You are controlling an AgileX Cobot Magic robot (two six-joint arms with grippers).
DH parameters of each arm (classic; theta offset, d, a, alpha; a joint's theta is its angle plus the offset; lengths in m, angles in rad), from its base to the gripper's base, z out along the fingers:
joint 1: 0 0.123 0 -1.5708
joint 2: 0.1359 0 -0.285 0
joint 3: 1.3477 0 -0.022 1.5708
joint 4: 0 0.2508 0 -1.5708
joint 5: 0 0 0.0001 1.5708
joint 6: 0 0.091 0 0
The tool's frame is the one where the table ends.
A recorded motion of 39 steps. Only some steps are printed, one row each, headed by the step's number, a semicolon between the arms.
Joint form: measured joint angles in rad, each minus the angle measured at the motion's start. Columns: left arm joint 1, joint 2, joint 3, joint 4, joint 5, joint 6; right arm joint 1, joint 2, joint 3, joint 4, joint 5, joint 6.
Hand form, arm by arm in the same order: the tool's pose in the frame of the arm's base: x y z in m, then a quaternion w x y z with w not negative. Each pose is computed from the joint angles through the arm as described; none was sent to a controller.
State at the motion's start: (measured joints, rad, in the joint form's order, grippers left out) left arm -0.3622 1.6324 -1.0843 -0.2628 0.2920 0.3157; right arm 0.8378 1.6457 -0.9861 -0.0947 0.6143 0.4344
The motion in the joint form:
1: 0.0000 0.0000 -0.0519 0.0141 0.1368 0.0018; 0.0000 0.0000 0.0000 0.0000 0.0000 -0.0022
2: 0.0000 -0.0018 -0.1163 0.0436 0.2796 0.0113; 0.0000 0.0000 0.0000 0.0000 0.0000 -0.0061
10: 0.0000 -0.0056 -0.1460 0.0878 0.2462 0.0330; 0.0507 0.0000 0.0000 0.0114 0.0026 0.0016
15: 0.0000 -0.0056 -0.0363 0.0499 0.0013 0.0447; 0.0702 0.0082 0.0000 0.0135 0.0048 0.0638
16: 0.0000 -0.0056 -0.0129 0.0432 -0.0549 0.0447; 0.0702 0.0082 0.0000 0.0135 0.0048 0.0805
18: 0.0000 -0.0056 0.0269 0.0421 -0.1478 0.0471; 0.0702 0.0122 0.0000 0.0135 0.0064 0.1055
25: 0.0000 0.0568 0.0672 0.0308 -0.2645 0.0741; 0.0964 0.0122 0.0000 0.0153 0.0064 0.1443
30: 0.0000 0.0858 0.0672 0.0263 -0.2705 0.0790; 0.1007 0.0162 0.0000 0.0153 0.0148 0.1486
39: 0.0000 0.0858 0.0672 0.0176 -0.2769 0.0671; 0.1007 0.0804 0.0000 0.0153 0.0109 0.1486
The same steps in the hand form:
1: 0.3297 -0.1349 0.2563 0.35351 0.22694 0.90234 -0.09649; 0.2155 0.2319 0.2001 0.17376 -0.22958 0.95382 0.08559
2: 0.3280 -0.1358 0.2679 0.31884 0.25386 0.90860 -0.09130; 0.2155 0.2319 0.2001 0.17392 -0.23144 0.95337 0.08525
10: 0.3341 -0.1353 0.2798 0.35199 0.27332 0.89240 -0.07083; 0.2028 0.2427 0.2000 0.16789 -0.24811 0.94955 0.09275
15: 0.3360 -0.1333 0.2618 0.41377 0.24505 0.87393 -0.07064; 0.1982 0.2470 0.1973 0.15953 -0.22737 0.95576 0.09687
16: 0.3363 -0.1324 0.2585 0.42838 0.23752 0.86905 -0.06953; 0.1982 0.2470 0.1973 0.15871 -0.21938 0.95762 0.09820
18: 0.3362 -0.1305 0.2528 0.45210 0.22987 0.85950 -0.06353; 0.1984 0.2471 0.1960 0.15539 -0.20752 0.96079 0.09838
25: 0.3433 -0.1307 0.2264 0.45870 0.22953 0.85699 -0.04985; 0.1917 0.2523 0.1960 0.15167 -0.20085 0.96222 0.10385
30: 0.3463 -0.1318 0.2161 0.44852 0.23073 0.86213 -0.04816; 0.1904 0.2527 0.1945 0.14685 -0.20099 0.96332 0.10026
39: 0.3467 -0.1318 0.2166 0.45084 0.22118 0.86317 -0.05248; 0.1929 0.2562 0.1741 0.12466 -0.20279 0.96792 0.08045

